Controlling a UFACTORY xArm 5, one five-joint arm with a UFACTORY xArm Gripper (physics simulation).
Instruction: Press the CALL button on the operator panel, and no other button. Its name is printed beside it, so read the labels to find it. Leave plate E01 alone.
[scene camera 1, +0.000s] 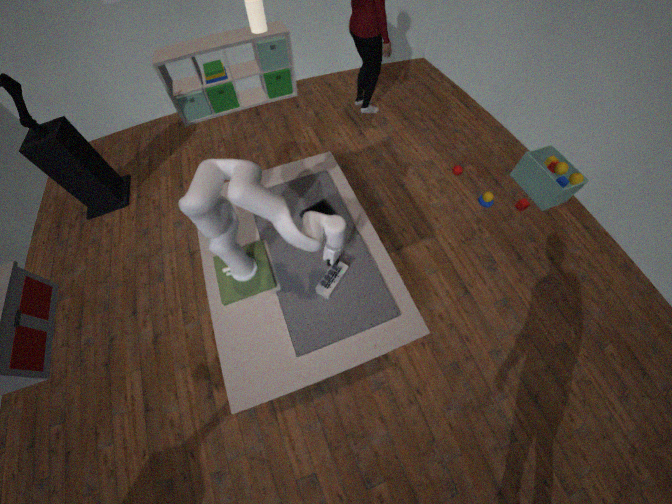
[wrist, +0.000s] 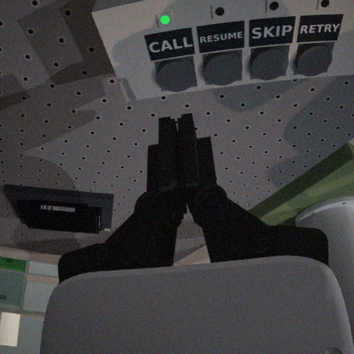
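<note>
The operator panel [scene camera 1: 326, 291] [wrist: 131, 65] is a pale box on the grey perforated plate. In the wrist view its CALL button [wrist: 175, 75] is a dark round cap below the CALL label [wrist: 170, 45], at the left end of the row. The lamp [wrist: 165, 20] above that label glows green. My gripper [wrist: 180, 133] [scene camera 1: 330, 263] is shut and empty. In the wrist view its tips show below the CALL button, apart from it in the picture. A dark plate or tray [wrist: 60, 210] with a small white label shows at left; its text is too blurred to read surely.
The RESUME button [wrist: 222, 68], SKIP button [wrist: 269, 63] and RETRY button [wrist: 314, 59] follow to the right; their lamps are dark. A black object [scene camera 1: 320, 207] lies behind the wrist. A green base mat [scene camera 1: 227, 292] bears the arm. A person [scene camera 1: 369, 54] stands near the shelf [scene camera 1: 293, 59].
</note>
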